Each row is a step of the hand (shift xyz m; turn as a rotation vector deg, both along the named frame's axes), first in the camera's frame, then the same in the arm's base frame.
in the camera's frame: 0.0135 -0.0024 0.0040 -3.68 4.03 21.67
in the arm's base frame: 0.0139 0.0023 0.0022 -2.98 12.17 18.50
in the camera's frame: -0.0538 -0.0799 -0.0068 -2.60 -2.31 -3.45
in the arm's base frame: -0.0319 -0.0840 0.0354 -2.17 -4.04 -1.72
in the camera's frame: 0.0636 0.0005 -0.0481 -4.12 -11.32 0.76
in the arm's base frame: 0.0576 -0.0076 -0.0546 -1.02 -10.45 5.95
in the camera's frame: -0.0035 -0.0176 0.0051 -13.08 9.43 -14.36
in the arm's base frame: 0.0015 -0.0140 0.0123 -16.08 -0.54 -14.40
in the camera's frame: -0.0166 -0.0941 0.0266 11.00 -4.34 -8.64
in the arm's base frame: 0.0100 -0.0746 0.0646 11.08 -5.35 -7.95
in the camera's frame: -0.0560 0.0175 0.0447 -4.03 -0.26 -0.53
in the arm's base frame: -0.0552 0.0235 0.0430 -3.86 -1.26 0.33
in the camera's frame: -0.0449 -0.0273 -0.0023 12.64 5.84 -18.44
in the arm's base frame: -0.0365 -0.0340 0.0168 9.33 -0.30 -21.14
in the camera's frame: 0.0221 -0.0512 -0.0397 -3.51 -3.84 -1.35
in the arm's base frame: 0.0315 -0.0578 -0.0190 -2.50 -4.66 0.95
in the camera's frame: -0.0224 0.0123 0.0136 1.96 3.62 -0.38
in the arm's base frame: -0.0237 0.0122 0.0112 0.94 3.41 -2.14
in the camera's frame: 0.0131 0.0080 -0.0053 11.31 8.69 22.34
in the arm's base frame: 0.0102 0.0074 -0.0103 10.33 19.56 14.60
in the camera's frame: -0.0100 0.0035 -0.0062 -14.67 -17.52 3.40
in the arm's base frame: -0.0110 -0.0016 -0.0052 -9.41 -16.87 12.67
